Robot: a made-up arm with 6 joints.
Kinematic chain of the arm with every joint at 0, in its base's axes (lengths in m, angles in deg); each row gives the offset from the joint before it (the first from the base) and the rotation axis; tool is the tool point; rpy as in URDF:
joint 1: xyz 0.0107 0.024 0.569 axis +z
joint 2: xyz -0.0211 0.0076 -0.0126 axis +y
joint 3: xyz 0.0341 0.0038 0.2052 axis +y
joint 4: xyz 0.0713 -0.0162 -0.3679 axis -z
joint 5: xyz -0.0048 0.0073 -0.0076 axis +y
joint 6: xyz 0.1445 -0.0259 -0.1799 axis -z
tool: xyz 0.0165 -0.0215 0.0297 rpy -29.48 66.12 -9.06
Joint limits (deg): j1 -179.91..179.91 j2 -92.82..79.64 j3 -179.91..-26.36 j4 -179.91..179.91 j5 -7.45..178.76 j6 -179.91..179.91
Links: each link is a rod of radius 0.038 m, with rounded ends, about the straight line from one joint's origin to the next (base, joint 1, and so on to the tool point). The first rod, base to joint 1, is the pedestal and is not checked.
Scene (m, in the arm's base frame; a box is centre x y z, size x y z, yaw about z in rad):
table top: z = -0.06
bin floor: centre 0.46 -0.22 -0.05 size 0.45 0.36 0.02 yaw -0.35
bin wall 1: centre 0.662 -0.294 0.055 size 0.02 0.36 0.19 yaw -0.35
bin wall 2: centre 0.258 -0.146 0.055 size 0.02 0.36 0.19 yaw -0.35
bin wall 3: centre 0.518 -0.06 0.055 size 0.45 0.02 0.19 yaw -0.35
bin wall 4: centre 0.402 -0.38 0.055 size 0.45 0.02 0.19 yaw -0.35
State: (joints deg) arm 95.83 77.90 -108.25 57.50 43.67 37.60
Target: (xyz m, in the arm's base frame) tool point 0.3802 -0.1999 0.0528
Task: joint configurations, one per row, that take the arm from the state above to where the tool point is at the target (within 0.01 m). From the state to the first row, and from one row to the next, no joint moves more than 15 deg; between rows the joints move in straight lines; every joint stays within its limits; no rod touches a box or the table.
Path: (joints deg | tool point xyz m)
1: 82.02 69.21 -109.49 57.81 37.39 37.48 | 0.1375 0.6040 0.1805
2: 68.21 60.52 -110.72 58.12 31.11 37.36 | 0.3129 0.6073 0.2990
3: 54.40 51.83 -111.96 58.42 24.82 37.24 | 0.4799 0.5372 0.4281
4: 40.60 43.15 -113.19 58.73 18.54 37.11 | 0.6079 0.4031 0.5619
5: 28.43 42.53 -101.18 64.04 12.04 36.33 | 0.6433 0.2302 0.4624
6: 16.27 41.91 -89.17 69.35 5.55 35.55 | 0.6126 0.0556 0.3739
7: 4.11 41.29 -77.16 74.66 -0.95 34.77 | 0.5199 -0.0950 0.3023
8: -8.05 40.67 -65.15 79.96 -7.45 33.99 | 0.3802 -0.1999 0.2522
9: -10.06 53.66 -75.11 74.22 -1.67 33.22 | 0.3942 -0.2042 0.1898
10: -12.06 66.65 -85.07 68.48 4.11 32.46 | 0.3945 -0.2046 0.1223
11: -14.06 79.64 -95.04 62.74 9.89 31.70 | 0.3802 -0.1999 0.0528

